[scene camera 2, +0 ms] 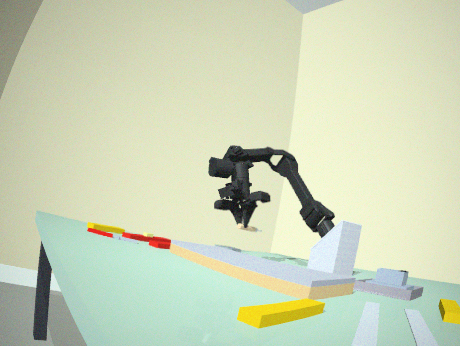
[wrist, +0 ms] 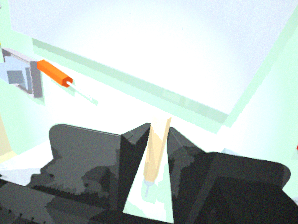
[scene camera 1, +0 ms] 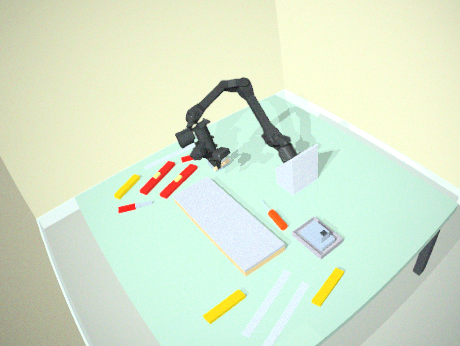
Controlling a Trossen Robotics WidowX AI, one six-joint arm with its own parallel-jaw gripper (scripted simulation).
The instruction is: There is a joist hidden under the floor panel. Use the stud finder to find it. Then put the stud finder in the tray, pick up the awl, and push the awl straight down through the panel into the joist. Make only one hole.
Path:
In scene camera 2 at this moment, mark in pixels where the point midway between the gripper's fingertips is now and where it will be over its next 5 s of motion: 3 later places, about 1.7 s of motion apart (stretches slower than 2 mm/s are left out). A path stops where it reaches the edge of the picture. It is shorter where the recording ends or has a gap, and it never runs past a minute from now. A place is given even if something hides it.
My gripper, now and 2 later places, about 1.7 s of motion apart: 242, 228; 255, 196; 250, 215

